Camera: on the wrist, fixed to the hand. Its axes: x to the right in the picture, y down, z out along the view.
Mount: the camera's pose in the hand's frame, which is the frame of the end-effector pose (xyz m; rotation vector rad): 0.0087 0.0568 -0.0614 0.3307 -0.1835 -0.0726
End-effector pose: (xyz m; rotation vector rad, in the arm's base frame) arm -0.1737 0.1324 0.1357 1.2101 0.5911 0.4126
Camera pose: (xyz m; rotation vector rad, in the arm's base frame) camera -0.2045 0.2008 0.1736 1.5188 0.5560 0.1416
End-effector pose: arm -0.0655 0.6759 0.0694 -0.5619 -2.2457 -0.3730
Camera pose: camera -0.0040 0.7007 0.1212 -0.3517 -2.4410 0.0191
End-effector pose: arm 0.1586 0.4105 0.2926 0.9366 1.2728 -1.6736
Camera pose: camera 0.2123 0.4599 0.2507 0.9093 0.9345 -2.0179
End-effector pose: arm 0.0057 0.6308 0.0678 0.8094 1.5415 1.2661
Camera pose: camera -0.0592 0.6318 0.1213 1.0390 1.6350 0.8687
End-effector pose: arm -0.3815 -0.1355 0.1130 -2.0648 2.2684 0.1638
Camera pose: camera -0.4376 -0.1466 0.1746 -1.8740 1.9582 -0.0249
